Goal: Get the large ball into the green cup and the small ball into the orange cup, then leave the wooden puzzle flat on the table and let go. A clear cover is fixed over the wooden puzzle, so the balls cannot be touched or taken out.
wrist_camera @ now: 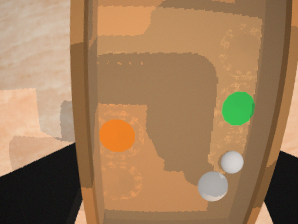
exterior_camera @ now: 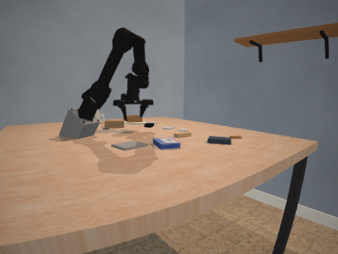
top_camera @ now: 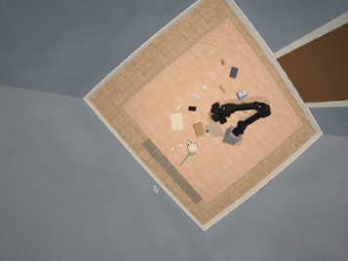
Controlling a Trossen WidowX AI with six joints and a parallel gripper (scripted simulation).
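Now: hand 30 mm above the wooden puzzle and 10 mm to the right of it. From my hand the other things lie so: dark blue block: 400 mm to the right, 150 mm ahead, 80 mm below; grey plate: 250 mm to the right, 160 mm behind, 90 mm below; cream sheet: 310 mm to the left, 190 mm ahead, 90 mm below.
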